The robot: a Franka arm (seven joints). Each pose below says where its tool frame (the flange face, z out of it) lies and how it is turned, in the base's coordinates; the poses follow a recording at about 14 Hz.
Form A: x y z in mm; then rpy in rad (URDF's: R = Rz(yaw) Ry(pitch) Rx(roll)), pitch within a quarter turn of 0, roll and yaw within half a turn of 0.
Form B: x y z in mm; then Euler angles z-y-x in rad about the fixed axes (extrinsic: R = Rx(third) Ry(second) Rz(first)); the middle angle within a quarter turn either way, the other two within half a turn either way. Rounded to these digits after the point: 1 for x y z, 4 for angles.
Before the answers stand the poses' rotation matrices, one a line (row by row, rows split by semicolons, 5 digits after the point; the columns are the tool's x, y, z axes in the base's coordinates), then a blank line. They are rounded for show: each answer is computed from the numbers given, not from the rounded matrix.
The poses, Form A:
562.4 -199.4 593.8 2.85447 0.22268 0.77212
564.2 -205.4 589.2 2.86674 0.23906 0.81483
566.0 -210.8 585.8 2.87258 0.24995 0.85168
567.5 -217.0 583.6 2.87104 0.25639 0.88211
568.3 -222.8 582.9 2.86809 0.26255 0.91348
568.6 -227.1 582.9 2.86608 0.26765 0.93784
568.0 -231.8 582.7 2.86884 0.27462 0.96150
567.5 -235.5 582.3 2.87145 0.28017 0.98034
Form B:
0.69874 0.71390 0.04583; 0.68043 -0.64347 -0.35066; -0.22084 0.27620 -0.93538
0.66648 0.74438 0.04114; 0.70692 -0.61348 -0.35201; -0.23679 0.26369 -0.93509
0.63825 0.76863 0.04289; 0.72901 -0.58556 -0.35449; -0.24736 0.25752 -0.93408
0.61475 0.78707 0.05105; 0.74684 -0.56008 -0.35852; -0.25359 0.25853 -0.93212
0.59006 0.80504 0.06114; 0.76451 -0.53279 -0.36286; -0.25954 0.26085 -0.92984
0.57047 0.81843 0.06880; 0.77757 -0.51121 -0.36611; -0.26447 0.26235 -0.92802
0.55085 0.83154 0.07145; 0.78932 -0.49123 -0.36833; -0.27118 0.25929 -0.92695
0.53503 0.84164 0.07332; 0.79830 -0.47525 -0.36995; -0.27652 0.25646 -0.92616

562.4 -199.4 593.8 -0.7961 0.0458 2.7829
564.2 -205.4 589.2 -0.8406 0.0411 2.7816
566.0 -210.8 585.8 -0.8778 0.0429 2.7789
567.5 -217.0 583.6 -0.9077 0.0511 2.7744
568.3 -222.8 582.9 -0.9383 0.0612 2.7695
568.6 -227.1 582.9 -0.9621 0.0689 2.7658
568.0 -231.8 582.7 -0.9857 0.0715 2.7634
567.5 -235.5 582.3 -1.0045 0.0734 2.7616

